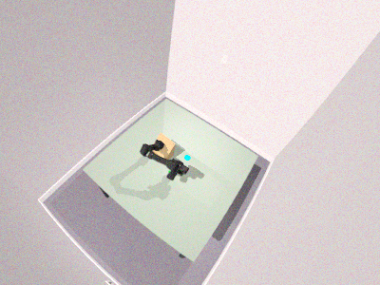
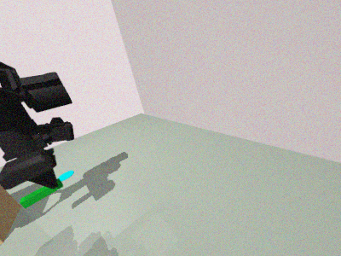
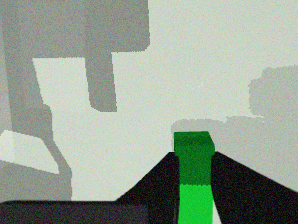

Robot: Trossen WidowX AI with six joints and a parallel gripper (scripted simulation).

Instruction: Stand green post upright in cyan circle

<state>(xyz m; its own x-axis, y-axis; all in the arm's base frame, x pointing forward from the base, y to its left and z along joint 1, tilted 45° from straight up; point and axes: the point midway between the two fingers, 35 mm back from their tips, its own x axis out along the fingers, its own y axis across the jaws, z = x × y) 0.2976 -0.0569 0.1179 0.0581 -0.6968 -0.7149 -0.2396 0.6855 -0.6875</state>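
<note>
Right now the cyan circle is 280 mm to the left of my gripper tip, 120 mm below it and 70 mm behind it. Round my gripper tip: green post (20 mm behind, 10 mm to the right).
</note>
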